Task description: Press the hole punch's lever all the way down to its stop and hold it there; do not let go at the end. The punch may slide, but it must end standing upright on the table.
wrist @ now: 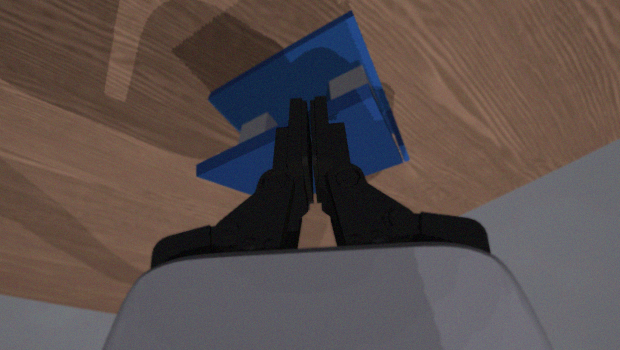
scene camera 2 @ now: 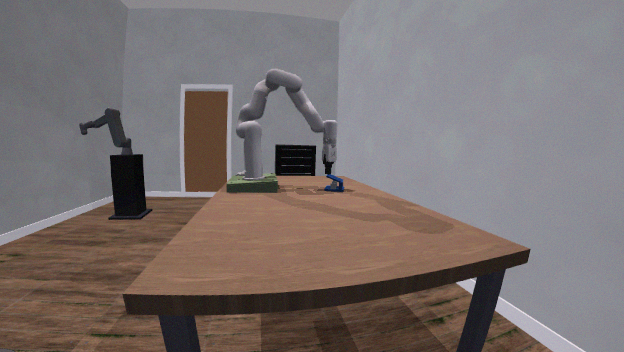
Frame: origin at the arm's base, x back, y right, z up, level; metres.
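Where they show: gripper, fingertip midpoint: (wrist: 310, 122) (scene camera 2: 327, 174); arm's base, origin of the base link: (scene camera 2: 254, 178).
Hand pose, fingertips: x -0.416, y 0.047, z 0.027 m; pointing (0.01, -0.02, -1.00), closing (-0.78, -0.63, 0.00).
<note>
Each offset is from my fingertips to the top centre of the thing. Level surfaces: height alone.
The blue hole punch @(dz +0.000, dx -0.029, dy +0.042 m) (scene camera 2: 340, 189) (wrist: 270, 80) stands upright on the table, with grey blocks between its base and its lever. Its blue lever @(dz +0.000, dx -0.029, dy +0.042 m) (scene camera 2: 335, 179) (wrist: 375, 145) is raised at a slant, with the high end on the left in the scene view and a gap above the base. My gripper (scene camera 2: 328, 173) (wrist: 310, 122) is shut and empty, pointing down, with its tips right at the lever's raised end. Whether they touch it cannot be told. In the wrist view the fingers hide the middle of the lever.
The table @(dz -0.085 m) (scene camera 2: 300, 240) carries the arm's green base block (scene camera 2: 252, 187), left of the punch in the scene view. A black shelf unit (scene camera 2: 295, 146) stands beyond the table's far end. Another arm on a black pedestal (scene camera 2: 127, 185) stands off to the left. A wall runs along the right.
</note>
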